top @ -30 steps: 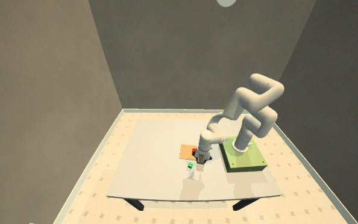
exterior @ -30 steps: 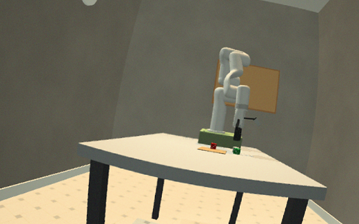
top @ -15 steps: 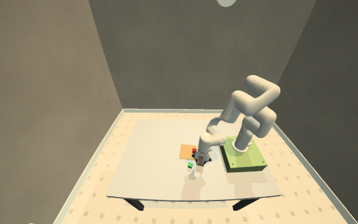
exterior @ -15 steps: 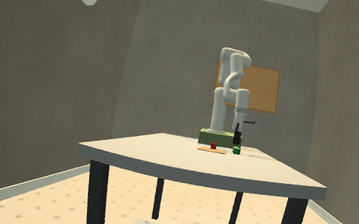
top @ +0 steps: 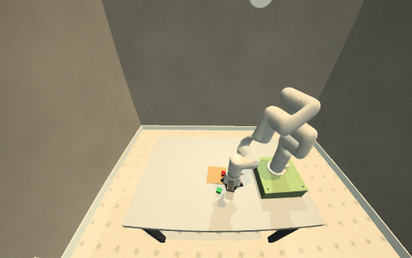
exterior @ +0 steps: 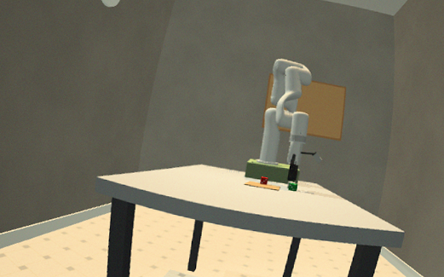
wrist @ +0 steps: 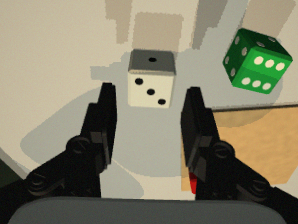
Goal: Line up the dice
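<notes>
My gripper is now 4 cm above the white die. Round my hand: red die (13 cm to the right, 4 cm below, 1 cm ahead); green die (7 cm ahead, 4 cm below, 1 cm to the right); mat (13 cm to the right, 6 cm ahead, 5 cm below).
</notes>
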